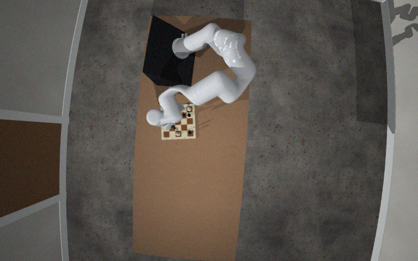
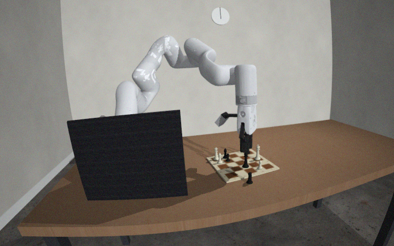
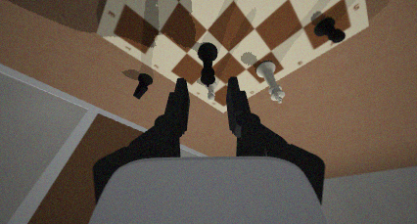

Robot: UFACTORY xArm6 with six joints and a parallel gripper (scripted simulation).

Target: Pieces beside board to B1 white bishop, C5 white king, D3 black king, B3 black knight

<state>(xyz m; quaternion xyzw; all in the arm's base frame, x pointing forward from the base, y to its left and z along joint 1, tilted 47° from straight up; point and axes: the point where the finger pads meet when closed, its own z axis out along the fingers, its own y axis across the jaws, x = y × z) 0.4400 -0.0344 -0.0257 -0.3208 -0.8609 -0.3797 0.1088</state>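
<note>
Now: the black king 60 mm below my hand. Round my hand: white king 70 mm ahead, 50 mm to the left, 60 mm below; chessboard 40 mm to the left, 90 mm below; white pawn 40 mm ahead, 30 mm to the right, 70 mm below.
</note>
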